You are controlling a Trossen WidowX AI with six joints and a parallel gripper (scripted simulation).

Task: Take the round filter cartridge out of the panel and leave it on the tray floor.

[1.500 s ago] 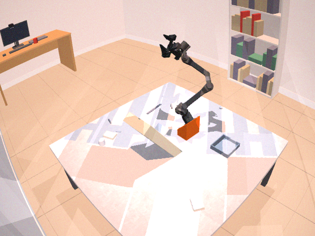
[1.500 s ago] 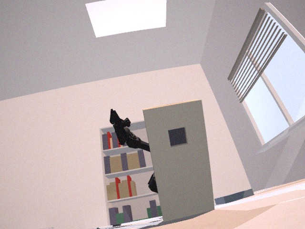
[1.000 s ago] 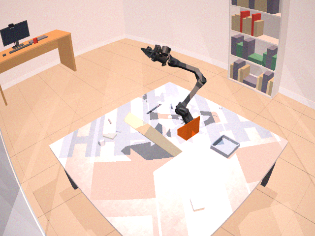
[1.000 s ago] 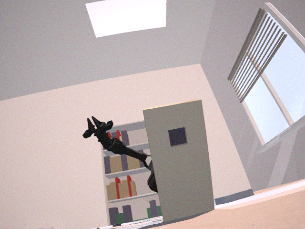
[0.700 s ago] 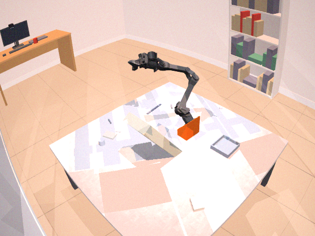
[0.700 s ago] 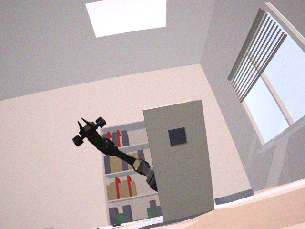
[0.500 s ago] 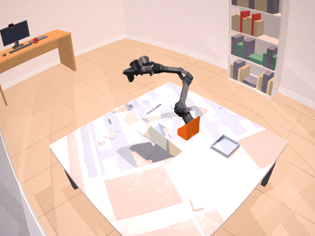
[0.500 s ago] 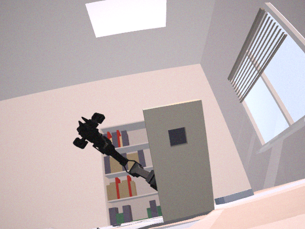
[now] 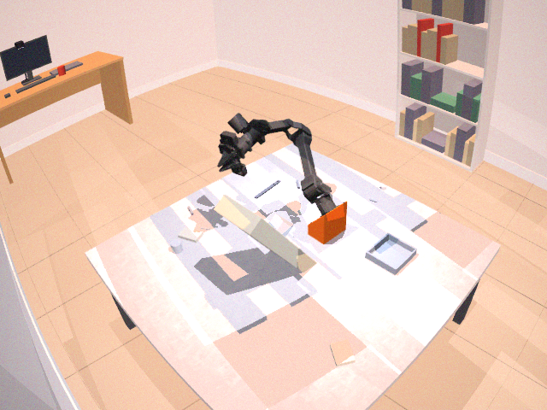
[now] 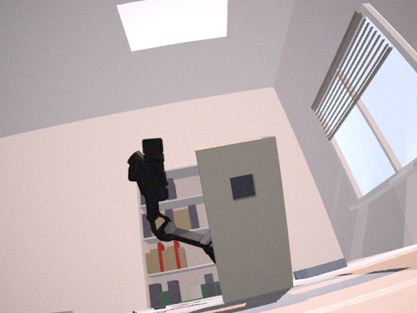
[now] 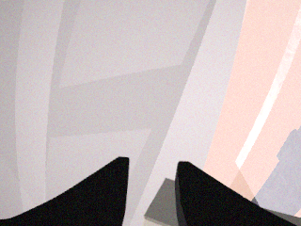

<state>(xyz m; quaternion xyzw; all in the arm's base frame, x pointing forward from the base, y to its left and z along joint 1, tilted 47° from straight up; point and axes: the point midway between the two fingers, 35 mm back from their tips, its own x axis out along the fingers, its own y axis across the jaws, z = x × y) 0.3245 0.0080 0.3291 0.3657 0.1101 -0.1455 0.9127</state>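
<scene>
The round filter cartridge is 30 mm ahead of my gripper tip, 200 mm to the left of it and 110 mm below it. Also, from my gripper tip: beige service panel: 10 mm behind, 200 mm to the left, 190 mm below; blue-grey tray: 350 mm behind, 520 mm to the left, 360 mm below.
</scene>
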